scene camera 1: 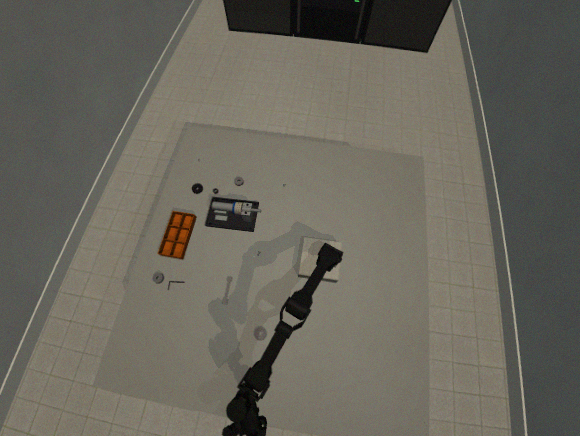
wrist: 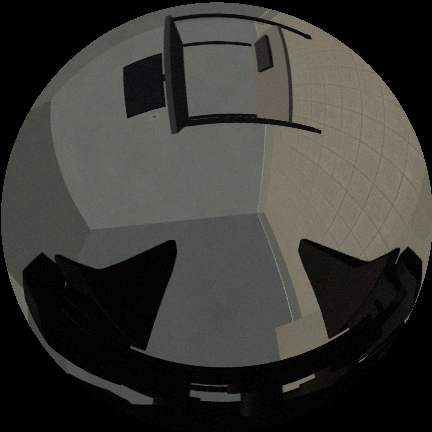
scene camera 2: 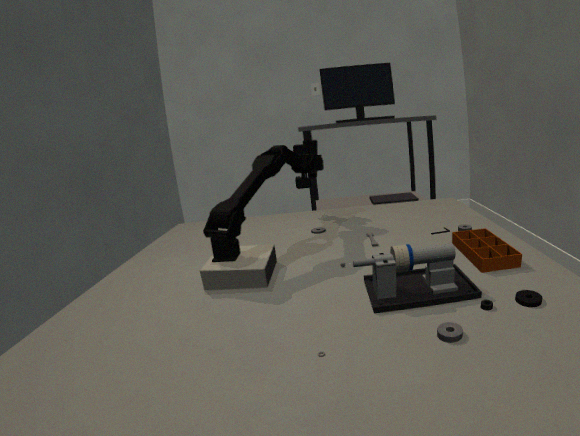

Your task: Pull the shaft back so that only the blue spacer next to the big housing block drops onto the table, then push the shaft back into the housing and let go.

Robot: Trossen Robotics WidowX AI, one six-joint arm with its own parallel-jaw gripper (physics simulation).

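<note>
The shaft sticks out horizontally through a grey upright block. Cream spacer material sits behind that block. The blue spacer is upright between the cream part and the big grey housing, and appears to touch both. The assembly stands on a black baseplate. My gripper is open and empty, raised well away from the assembly and facing the room's walls. The assembly does not show in the wrist view.
An orange compartment tray stands near the baseplate. A black ring, a grey ring, a hex key and a wrench lie around. My arm stands on a pale block.
</note>
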